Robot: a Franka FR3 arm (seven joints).
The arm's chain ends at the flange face. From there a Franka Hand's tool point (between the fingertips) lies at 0.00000 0.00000 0.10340 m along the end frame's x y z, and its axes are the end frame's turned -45 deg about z.
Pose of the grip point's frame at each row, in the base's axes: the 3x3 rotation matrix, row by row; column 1 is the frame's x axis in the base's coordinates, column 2 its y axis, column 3 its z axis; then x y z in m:
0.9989 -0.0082 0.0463; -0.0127 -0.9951 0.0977; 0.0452 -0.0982 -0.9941; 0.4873 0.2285 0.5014
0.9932 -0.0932 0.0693; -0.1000 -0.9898 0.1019; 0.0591 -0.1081 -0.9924; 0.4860 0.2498 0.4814
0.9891 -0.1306 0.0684; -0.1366 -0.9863 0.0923; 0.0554 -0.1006 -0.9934; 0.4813 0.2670 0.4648
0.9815 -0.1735 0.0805; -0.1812 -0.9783 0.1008; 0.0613 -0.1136 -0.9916; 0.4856 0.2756 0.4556
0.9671 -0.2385 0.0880; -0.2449 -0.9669 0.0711; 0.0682 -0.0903 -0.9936; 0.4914 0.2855 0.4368
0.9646 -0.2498 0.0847; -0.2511 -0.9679 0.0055; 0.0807 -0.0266 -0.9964; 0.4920 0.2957 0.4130
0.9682 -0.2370 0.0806; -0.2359 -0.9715 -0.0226; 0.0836 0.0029 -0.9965; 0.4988 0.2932 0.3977
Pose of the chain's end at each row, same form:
0.7005 -0.7121 0.0463; -0.7126 -0.6947 0.0977; -0.0375 -0.1014 -0.9941; 0.4825 0.2184 0.6042
0.6364 -0.7682 0.0693; -0.7706 -0.6292 0.1019; -0.0346 -0.1182 -0.9924; 0.4788 0.2393 0.5840
0.6071 -0.7917 0.0684; -0.7940 -0.6008 0.0923; -0.0320 -0.1103 -0.9934; 0.4742 0.2575 0.5675
0.5713 -0.8167 0.0805; -0.8199 -0.5636 0.1008; -0.0370 -0.1237 -0.9916; 0.4773 0.2652 0.5581
0.5152 -0.8525 0.0880; -0.8569 -0.5105 0.0711; -0.0156 -0.1121 -0.9936; 0.4823 0.2781 0.5395
0.5054 -0.8587 0.0847; -0.8620 -0.5069 0.0055; 0.0383 -0.0759 -0.9964; 0.4832 0.2951 0.5160
0.5170 -0.8522 0.0806; -0.8538 -0.5201 -0.0226; 0.0612 -0.0571 -0.9965; 0.4905 0.2955 0.5007

